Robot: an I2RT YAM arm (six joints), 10 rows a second.
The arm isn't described. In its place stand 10 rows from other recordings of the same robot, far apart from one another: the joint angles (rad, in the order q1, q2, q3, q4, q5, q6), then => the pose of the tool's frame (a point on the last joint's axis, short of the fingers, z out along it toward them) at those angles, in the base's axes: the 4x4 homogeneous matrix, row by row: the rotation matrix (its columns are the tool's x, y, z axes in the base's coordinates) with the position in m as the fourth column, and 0 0 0 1 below.
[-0.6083, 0.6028, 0.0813, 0.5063, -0.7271, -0.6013] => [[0.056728 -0.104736 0.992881 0.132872], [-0.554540 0.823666 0.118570 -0.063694], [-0.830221 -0.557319 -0.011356 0.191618], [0 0 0 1]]
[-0.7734, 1.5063, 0.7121, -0.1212, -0.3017, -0.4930] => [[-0.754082 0.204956 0.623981 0.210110], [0.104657 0.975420 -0.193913 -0.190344], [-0.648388 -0.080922 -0.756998 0.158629], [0 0 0 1]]
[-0.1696, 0.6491, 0.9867, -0.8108, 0.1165, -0.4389] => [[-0.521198 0.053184 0.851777 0.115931], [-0.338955 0.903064 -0.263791 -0.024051], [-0.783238 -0.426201 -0.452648 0.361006], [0 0 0 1]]
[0.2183, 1.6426, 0.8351, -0.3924, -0.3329, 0.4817] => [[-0.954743 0.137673 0.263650 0.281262], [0.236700 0.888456 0.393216 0.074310], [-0.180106 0.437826 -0.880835 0.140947], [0 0 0 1]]
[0.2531, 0.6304, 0.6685, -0.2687, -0.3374, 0.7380] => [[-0.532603 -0.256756 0.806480 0.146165], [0.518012 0.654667 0.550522 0.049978], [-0.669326 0.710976 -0.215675 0.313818], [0 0 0 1]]
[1.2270, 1.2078, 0.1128, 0.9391, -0.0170, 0.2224] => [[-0.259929 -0.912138 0.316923 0.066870], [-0.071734 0.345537 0.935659 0.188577], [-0.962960 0.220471 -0.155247 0.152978], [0 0 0 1]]
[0.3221, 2.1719, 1.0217, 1.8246, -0.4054, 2.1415] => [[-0.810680 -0.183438 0.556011 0.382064], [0.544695 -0.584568 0.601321 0.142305], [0.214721 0.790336 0.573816 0.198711], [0 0 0 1]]
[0.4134, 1.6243, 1.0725, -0.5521, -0.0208, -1.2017] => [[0.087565 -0.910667 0.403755 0.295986], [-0.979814 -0.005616 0.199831 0.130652], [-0.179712 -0.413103 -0.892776 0.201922], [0 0 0 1]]
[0.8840, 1.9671, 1.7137, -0.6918, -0.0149, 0.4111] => [[-0.782350 -0.508450 0.359732 0.277500], [-0.323947 0.825479 0.462216 0.339267], [-0.531965 0.245080 -0.810524 0.264863], [0 0 0 1]]
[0.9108, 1.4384, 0.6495, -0.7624, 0.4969, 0.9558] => [[-0.916233 0.103298 0.387100 0.137507], [-0.009494 0.960321 -0.278735 0.149499], [-0.400533 -0.259061 -0.878897 0.138348], [0 0 0 1]]
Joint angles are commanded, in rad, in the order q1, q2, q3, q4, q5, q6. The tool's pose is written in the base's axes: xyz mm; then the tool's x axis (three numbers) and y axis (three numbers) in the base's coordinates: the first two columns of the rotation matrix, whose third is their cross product. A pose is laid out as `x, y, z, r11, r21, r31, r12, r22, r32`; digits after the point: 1 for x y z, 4 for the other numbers.
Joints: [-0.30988 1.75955 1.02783 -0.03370 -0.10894 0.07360]
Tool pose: 354.3, -109.4, 178.0, -0.6413, 0.2821, -0.7136, 0.2764, 0.9525, 0.1281
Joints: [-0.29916 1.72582 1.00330 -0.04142 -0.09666 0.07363]
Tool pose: 348.1, -103.8, 181.6, -0.6426, 0.2748, -0.7152, 0.2748, 0.9540, 0.1197
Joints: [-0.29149 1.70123 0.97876 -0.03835 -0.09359 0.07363]
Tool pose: 343.0, -99.4, 182.8, -0.6424, 0.2692, -0.7176, 0.2693, 0.9559, 0.1175
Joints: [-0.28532 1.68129 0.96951 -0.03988 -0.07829 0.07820]
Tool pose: 340.3, -96.9, 186.5, -0.6356, 0.2676, -0.7242, 0.2763, 0.9547, 0.1103
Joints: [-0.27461 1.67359 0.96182 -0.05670 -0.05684 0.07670]
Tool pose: 338.0, -93.1, 185.4, -0.6493, 0.2624, -0.7138, 0.2820, 0.9548, 0.0945
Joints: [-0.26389 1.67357 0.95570 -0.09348 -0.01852 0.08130]
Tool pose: 334.7, -89.8, 180.7, -0.6776, 0.2672, -0.6852, 0.3045, 0.9500, 0.0693
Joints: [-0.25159 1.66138 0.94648 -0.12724 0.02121 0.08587]
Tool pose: 330.3, -85.7, 179.4, -0.6974, 0.2678, -0.6648, 0.3236, 0.9453, 0.0413
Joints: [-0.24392 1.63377 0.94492 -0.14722 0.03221 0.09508]
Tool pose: 327.1, -82.6, 186.3, -0.6919, 0.2700, -0.6696, 0.3295, 0.9433, 0.0399
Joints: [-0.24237 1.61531 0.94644 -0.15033 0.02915 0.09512]
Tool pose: 325.9, -81.6, 192.3, -0.6814, 0.2663, -0.6817, 0.3254, 0.9446, 0.0437
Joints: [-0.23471 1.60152 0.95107 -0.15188 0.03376 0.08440]
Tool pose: 326.1, -79.2, 198.0, -0.6753, 0.2481, -0.6946, 0.3133, 0.9490, 0.0344
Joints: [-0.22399 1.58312 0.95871 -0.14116 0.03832 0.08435]
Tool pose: 327.4, -76.0, 207.0, -0.6523, 0.2349, -0.7207, 0.3049, 0.9518, 0.0343
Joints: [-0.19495 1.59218 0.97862 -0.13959 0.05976 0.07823]
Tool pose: 333.6, -68.0, 210.5, -0.6505, 0.2080, -0.7305, 0.2878, 0.9575, 0.0163
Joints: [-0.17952 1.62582 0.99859 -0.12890 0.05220 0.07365]
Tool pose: 341.9, -63.9, 206.7, -0.6574, 0.1940, -0.7282, 0.2648, 0.9642, 0.0178
